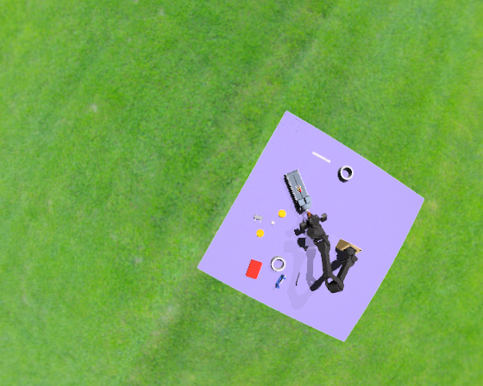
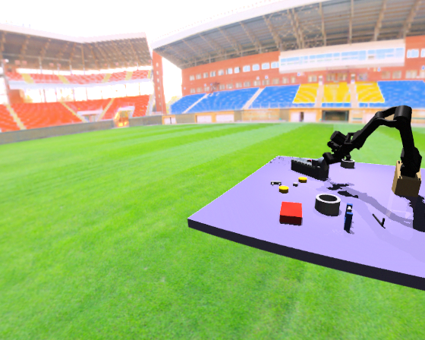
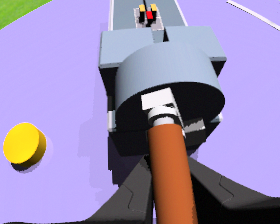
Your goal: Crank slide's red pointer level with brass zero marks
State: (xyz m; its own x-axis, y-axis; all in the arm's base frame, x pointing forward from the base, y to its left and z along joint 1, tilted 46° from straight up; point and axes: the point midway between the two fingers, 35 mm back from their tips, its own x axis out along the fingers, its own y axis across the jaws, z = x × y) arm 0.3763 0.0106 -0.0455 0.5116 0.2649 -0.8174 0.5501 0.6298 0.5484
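The red pointer is 12 cm ahead of my gripper tip, 9 cm to the right of it and 1 cm below it. The rest, counted from my gripper tip: brown crank handle: 1 cm behind, 1 cm to the left, 2 cm above; white bar: 11 cm ahead, 39 cm to the right, 9 cm below; small grey bracket: 24 cm ahead, 23 cm to the left, 9 cm below.
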